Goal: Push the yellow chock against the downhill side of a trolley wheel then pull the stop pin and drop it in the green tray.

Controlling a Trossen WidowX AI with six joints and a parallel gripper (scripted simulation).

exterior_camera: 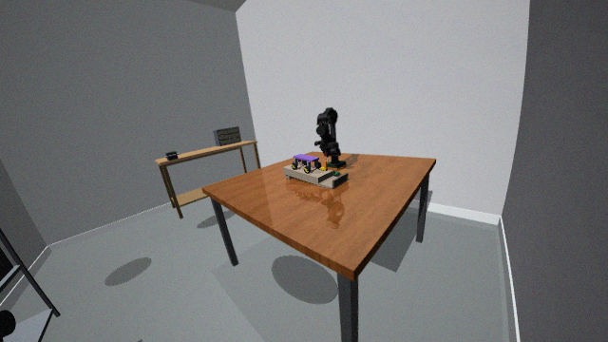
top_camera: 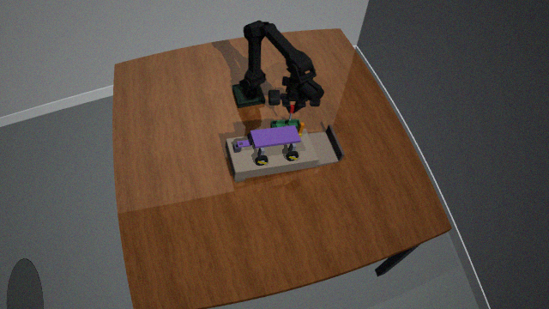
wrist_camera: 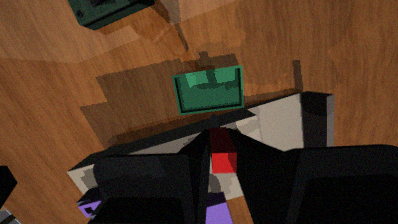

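Now: the green tray 20 mm behind my gripper tip and 140 mm below it. Round my gripper tip: purple-topped trolley (90 mm ahead, 110 mm to the right, 30 mm below); yellow chock (50 mm ahead, 60 mm below); red-headed stop pin (right at my gripper tip).
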